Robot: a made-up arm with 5 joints.
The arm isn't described. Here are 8 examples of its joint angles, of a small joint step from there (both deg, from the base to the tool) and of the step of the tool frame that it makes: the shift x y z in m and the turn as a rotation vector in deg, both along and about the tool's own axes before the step.
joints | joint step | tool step
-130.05 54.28 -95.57 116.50 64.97 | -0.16 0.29 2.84 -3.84 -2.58 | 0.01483 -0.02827 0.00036 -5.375 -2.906 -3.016
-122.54 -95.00 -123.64 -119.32 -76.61 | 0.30 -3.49 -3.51 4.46 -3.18 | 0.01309 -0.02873 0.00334 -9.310 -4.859 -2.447
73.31 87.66 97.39 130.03 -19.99 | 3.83 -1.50 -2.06 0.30 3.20 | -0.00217 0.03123 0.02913 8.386 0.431 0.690
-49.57 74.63 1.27 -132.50 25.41 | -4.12 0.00 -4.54 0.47 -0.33 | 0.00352 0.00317 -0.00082 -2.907 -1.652 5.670
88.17 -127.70 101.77 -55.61 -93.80 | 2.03 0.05 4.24 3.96 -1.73 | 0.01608 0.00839 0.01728 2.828 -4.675 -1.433
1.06 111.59 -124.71 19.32 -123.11 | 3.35 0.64 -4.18 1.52 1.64 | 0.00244 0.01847 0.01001 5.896 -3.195 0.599
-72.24 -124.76 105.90 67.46 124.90 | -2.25 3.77 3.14 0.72 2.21 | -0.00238 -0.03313 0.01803 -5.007 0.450 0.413
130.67 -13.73 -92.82 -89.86 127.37 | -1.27 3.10 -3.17 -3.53 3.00 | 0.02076 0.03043 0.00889 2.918 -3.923 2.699
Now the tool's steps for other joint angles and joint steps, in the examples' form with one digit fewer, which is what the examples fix.
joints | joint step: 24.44 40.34 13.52 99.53 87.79 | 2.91 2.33 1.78 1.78 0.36
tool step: 0.0138 -0.0186 0.0131 -3.98 -0.66 0.84
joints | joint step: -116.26 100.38 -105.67 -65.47 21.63 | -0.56 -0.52 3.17 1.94 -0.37
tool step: 0.0004 0.0131 0.0004 1.78 -0.84 2.37
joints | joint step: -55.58 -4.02 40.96 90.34 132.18 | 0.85 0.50 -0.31 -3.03 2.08
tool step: 0.0127 0.0121 0.0086 1.90 -2.11 2.92
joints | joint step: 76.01 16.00 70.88 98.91 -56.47 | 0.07 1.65 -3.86 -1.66 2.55
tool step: -0.0017 0.0158 0.0002 4.74 1.24 -1.25
